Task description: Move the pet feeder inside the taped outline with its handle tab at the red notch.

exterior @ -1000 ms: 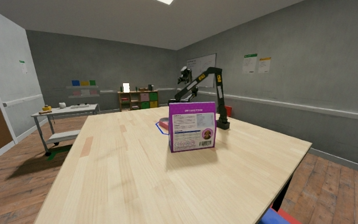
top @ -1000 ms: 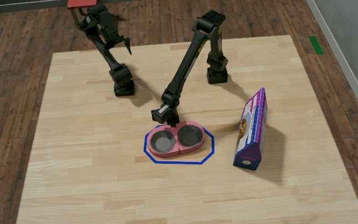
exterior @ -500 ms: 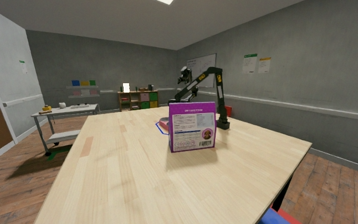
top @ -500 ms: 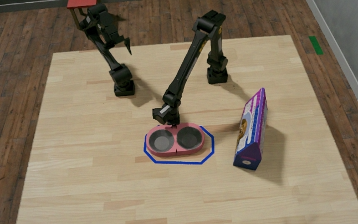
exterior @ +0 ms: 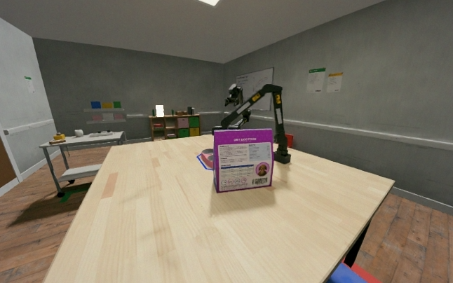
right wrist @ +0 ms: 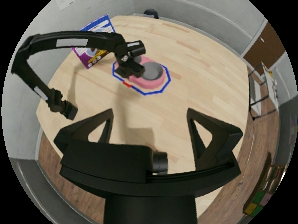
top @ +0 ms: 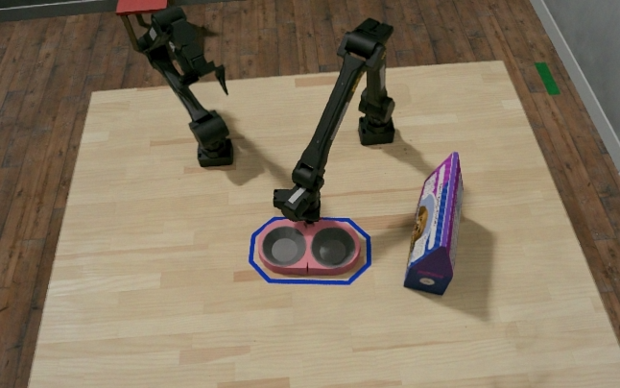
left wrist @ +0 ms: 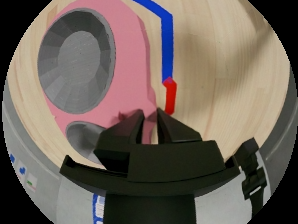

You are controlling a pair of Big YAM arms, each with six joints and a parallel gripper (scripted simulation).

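Observation:
The pink pet feeder lies 80 mm ahead of my left hand, 30 mm below it and 20 mm to the right of it. Round my left hand: blue dog food box: 360 mm to the left, 140 mm ahead, 100 mm above; then blue taped outline: 80 mm ahead, 40 mm below, 10 mm to the right.

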